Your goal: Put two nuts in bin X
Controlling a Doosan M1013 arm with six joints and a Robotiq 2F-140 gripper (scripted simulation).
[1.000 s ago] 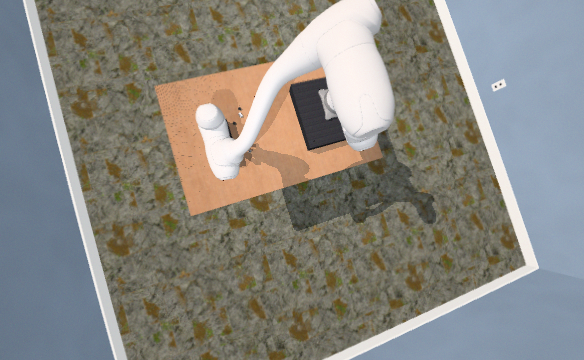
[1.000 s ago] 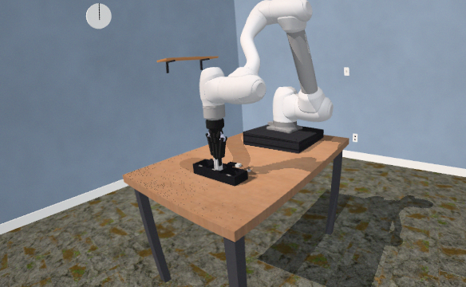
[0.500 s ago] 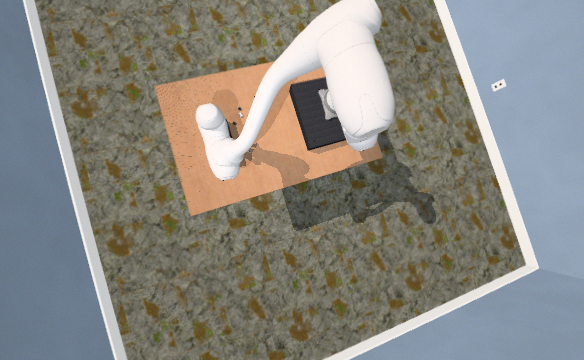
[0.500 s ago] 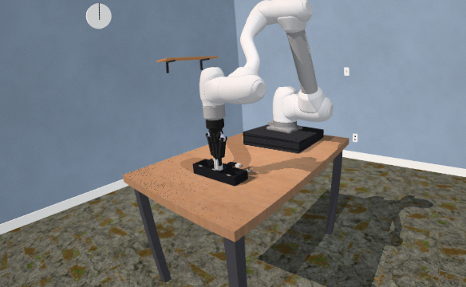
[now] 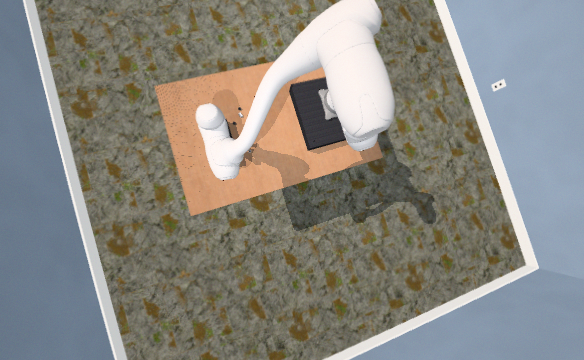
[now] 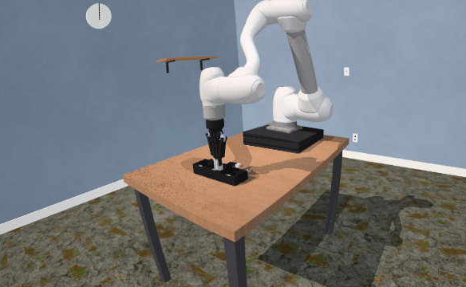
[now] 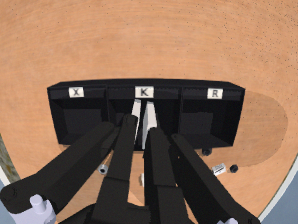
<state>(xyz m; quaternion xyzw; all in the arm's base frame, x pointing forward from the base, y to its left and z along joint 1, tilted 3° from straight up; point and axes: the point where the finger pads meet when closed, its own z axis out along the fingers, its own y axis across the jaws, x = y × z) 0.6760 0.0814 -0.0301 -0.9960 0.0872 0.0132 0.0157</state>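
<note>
The black bin row lies 3 cm below my hand. From my hand the other things lie so: white piece (15 cm to the right, 12 cm behind, 5 cm below); then pale nut (12 cm behind, 7 cm to the left, 5 cm below).
</note>
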